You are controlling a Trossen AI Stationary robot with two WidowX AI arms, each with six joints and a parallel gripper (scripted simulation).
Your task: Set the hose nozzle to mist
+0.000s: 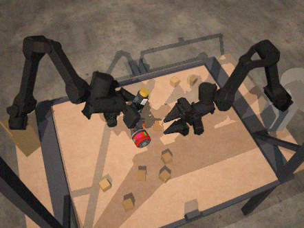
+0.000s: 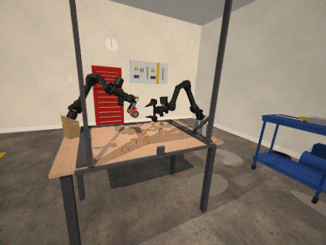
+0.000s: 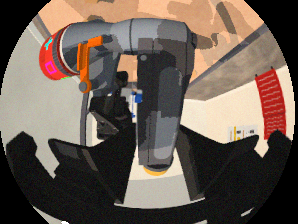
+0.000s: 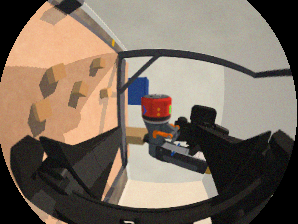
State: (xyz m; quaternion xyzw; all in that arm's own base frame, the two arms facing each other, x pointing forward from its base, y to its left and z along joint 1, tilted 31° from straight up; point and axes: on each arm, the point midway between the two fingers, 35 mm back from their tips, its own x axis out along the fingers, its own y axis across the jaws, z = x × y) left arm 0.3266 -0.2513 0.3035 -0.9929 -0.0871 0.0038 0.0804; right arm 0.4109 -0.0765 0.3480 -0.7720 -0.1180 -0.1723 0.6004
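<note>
Right now the red spray ring is 5 cm behind my right hand, 12 cm to the left of it and 1 cm below it.
</note>
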